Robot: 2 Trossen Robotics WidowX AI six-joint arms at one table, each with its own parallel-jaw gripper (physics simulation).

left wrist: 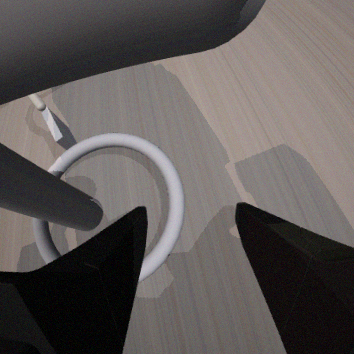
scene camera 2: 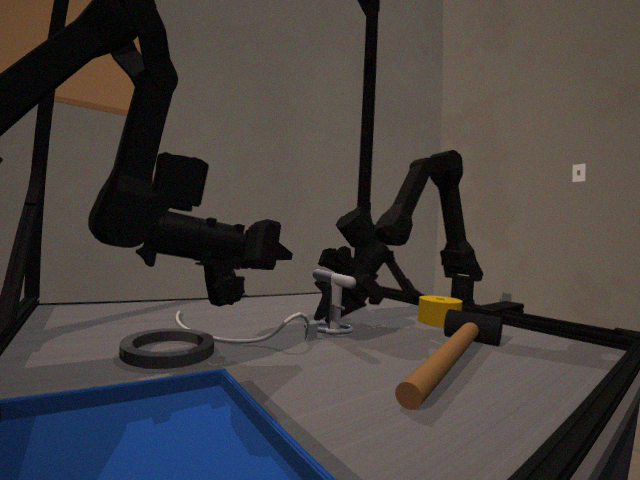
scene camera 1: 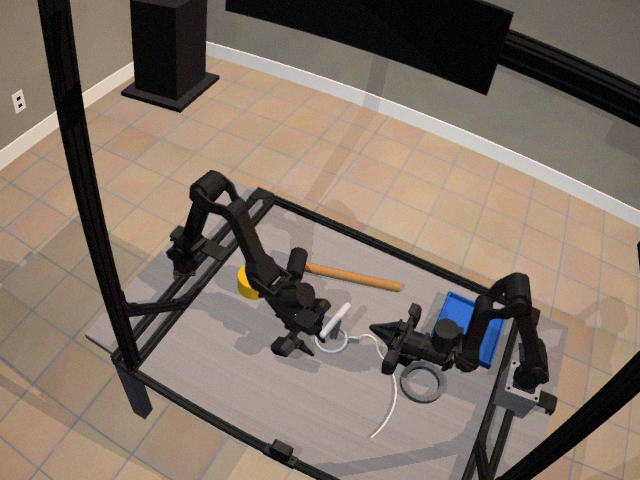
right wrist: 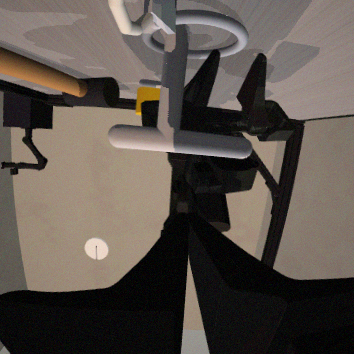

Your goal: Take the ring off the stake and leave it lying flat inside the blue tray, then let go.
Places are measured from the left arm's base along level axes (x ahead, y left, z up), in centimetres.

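Pixels of known places: left gripper, fingertip midpoint: (left wrist: 191, 212) (scene camera 2: 320, 321) (scene camera 1: 318, 349) (right wrist: 240, 52); right gripper, fingertip midpoint: (scene camera 2: 291, 256) (scene camera 1: 369, 326) (right wrist: 186, 220); left arm's base, origin of the base link: (scene camera 1: 185, 267); right arm's base, origin of the base link: (scene camera 1: 525, 380).
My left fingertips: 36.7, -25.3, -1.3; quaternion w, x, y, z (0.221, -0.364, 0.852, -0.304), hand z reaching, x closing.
For each thing: its top centre in the pictures, then the offset to it from my left fingertips, as dx, dy, dz. "*": a spot on its surface instead.
- light grey ring, surface spot: (left wrist: 176, 195) (right wrist: 238, 50) (scene camera 1: 322, 348) * +1.1, +0.0, +0.3
- T-topped grey stake, middle of its top: (right wrist: 182, 152) (scene camera 2: 332, 272) (scene camera 1: 336, 317) +3.4, +3.2, +9.9
- blue tray, middle of its top: (scene camera 2: 135, 439) (scene camera 1: 470, 326) +43.5, +5.7, +1.6
- thicker dark grey ring, middle of its top: (scene camera 2: 168, 340) (scene camera 1: 423, 381) +26.5, -10.7, +0.8
- white cable, surface spot: (scene camera 2: 242, 341) * +18.2, -4.7, -0.1
- wooden-handled hammer, middle of its top: (scene camera 2: 454, 328) (right wrist: 16, 90) (scene camera 1: 346, 268) +8.9, +24.1, +4.3
- yellow cylinder, middle of its top: (right wrist: 156, 115) (scene camera 2: 440, 299) (scene camera 1: 254, 275) -16.8, +20.7, +4.3
A light grey ring (scene camera 1: 331, 351) (scene camera 2: 349, 328) (left wrist: 176, 195) (right wrist: 243, 40) lies around the foot of the T-topped grey stake (scene camera 1: 336, 320) (scene camera 2: 336, 304) (left wrist: 50, 195) (right wrist: 172, 100). My left gripper (scene camera 1: 317, 346) (left wrist: 191, 212) (right wrist: 240, 52) is open and empty, low beside the stake. In the left wrist view one finger overlaps the ring's inside and hides part of its rim; the other finger is outside it. My right gripper (scene camera 1: 371, 326) (scene camera 2: 291, 254) (right wrist: 186, 220) is shut and empty, raised beside the stake. The blue tray (scene camera 1: 489, 352) (scene camera 2: 170, 444) holds no ring.
A thicker dark grey ring (scene camera 1: 422, 398) (scene camera 2: 165, 358) lies near the tray. A white cable (scene camera 1: 395, 392) (scene camera 2: 242, 341) runs from beside the stake. A wooden-handled hammer (scene camera 1: 356, 276) (scene camera 2: 439, 366) and a yellow cylinder (scene camera 1: 249, 284) (scene camera 2: 436, 312) stand off from the stake.
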